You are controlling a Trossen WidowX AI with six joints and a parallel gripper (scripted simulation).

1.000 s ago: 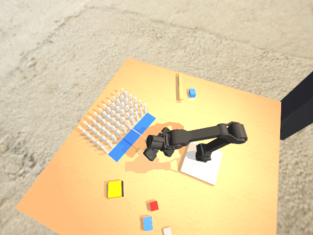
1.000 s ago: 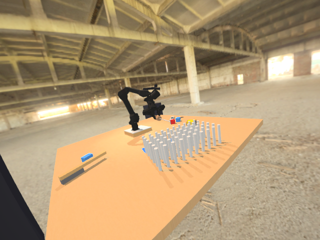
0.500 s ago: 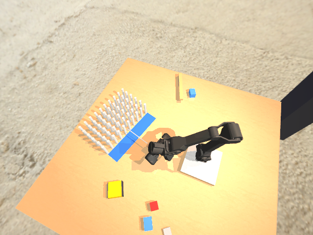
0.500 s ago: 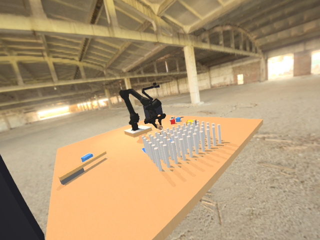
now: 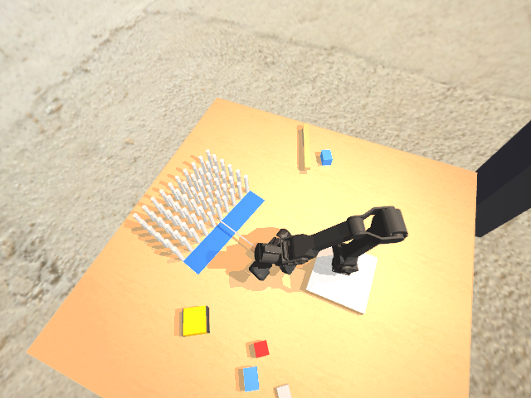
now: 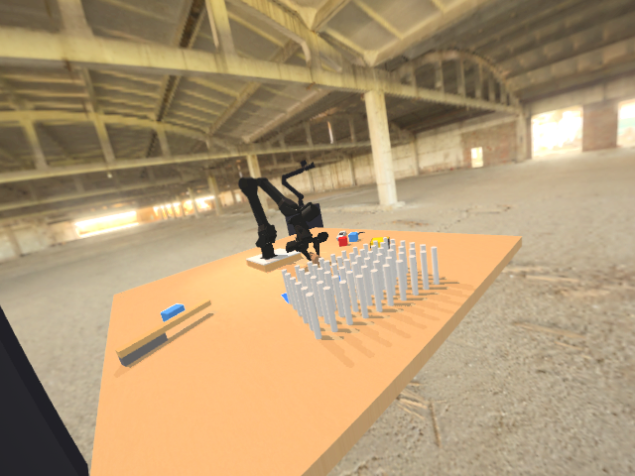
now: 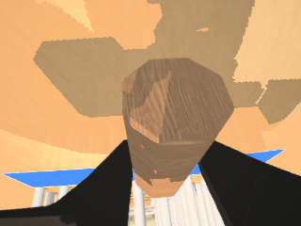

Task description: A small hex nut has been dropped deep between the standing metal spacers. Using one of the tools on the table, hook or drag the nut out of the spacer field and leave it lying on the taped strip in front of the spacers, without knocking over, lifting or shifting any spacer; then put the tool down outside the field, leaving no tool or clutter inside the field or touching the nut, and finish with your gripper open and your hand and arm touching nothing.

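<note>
Right now my gripper tip is 16 cm short of the blue taped strip, 7 cm to the left of it and 3 cm above it. Also, from my gripper tip: hook tool 9 cm ahead, 4 cm to the right; red block 30 cm to the left, 8 cm behind, 2 cm below; hex nut 32 cm ahead, 14 cm to the right, 3 cm below.
</note>
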